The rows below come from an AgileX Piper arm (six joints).
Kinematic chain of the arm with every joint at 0, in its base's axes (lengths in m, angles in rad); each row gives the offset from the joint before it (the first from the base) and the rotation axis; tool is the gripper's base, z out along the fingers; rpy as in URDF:
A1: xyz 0 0 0.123 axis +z
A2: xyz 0 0 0 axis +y
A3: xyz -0.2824 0 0.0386 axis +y
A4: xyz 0.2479 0 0.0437 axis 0.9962 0 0.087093
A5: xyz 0 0 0 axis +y
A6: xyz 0.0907 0 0.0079 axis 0.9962 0 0.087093
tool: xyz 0 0 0 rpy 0 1.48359 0
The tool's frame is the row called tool.
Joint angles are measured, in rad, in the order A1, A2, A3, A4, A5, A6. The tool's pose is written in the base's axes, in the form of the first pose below.
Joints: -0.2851 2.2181 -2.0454 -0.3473 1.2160 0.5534
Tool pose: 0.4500 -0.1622 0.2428; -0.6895 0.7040 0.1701; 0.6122 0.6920 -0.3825; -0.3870 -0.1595 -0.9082
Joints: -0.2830 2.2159 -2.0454 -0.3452 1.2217 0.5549
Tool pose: 0.4496 -0.1609 0.2436; -0.6894 0.7047 0.1679; 0.6143 0.6915 -0.3800; -0.3838 -0.1588 -0.9096
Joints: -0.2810 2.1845 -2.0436 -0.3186 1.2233 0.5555
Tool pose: 0.4464 -0.1568 0.2572; -0.6753 0.7101 0.1990; 0.6219 0.6934 -0.3640; -0.3965 -0.1221 -0.9099
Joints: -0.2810 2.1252 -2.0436 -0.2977 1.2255 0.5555
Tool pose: 0.4382 -0.1526 0.2844; -0.6494 0.7170 0.2535; 0.6244 0.6930 -0.3604; -0.4341 -0.0758 -0.8977
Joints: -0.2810 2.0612 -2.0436 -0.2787 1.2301 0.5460
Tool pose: 0.4275 -0.1480 0.3131; -0.6275 0.7147 0.3089; 0.6190 0.6986 -0.3590; -0.4724 -0.0341 -0.8807
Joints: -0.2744 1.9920 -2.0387 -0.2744 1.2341 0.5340
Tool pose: 0.4144 -0.1409 0.3422; -0.6103 0.7043 0.3626; 0.6007 0.7098 -0.3678; -0.5164 -0.0066 -0.8563
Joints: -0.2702 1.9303 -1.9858 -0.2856 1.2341 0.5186
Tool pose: 0.4003 -0.1360 0.3538; -0.6197 0.6930 0.3683; 0.5813 0.7206 -0.3779; -0.5273 -0.0201 -0.8494
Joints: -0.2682 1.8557 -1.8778 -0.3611 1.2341 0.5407
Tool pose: 0.3795 -0.1358 0.3557; -0.6275 0.7093 0.3212; 0.5681 0.6992 -0.4341; -0.5324 -0.0900 -0.8417
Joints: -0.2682 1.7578 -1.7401 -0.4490 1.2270 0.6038
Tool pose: 0.3517 -0.1353 0.3577; -0.6086 0.7451 0.2727; 0.5728 0.6505 -0.4988; -0.5490 -0.1473 -0.8227
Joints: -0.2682 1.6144 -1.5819 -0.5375 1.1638 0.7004
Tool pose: 0.3165 -0.1314 0.3693; -0.5393 0.7876 0.2981; 0.5617 0.6001 -0.5695; -0.6275 -0.1397 -0.7660
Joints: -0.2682 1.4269 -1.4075 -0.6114 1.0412 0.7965
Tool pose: 0.2741 -0.1221 0.3858; -0.4334 0.8071 0.4009; 0.5159 0.5870 -0.6239; -0.7389 -0.0636 -0.6708
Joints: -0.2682 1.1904 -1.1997 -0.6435 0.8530 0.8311
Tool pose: 0.2237 -0.1042 0.3967; -0.3271 0.7556 0.5675; 0.4269 0.6539 -0.6247; -0.8431 0.0379 -0.5364
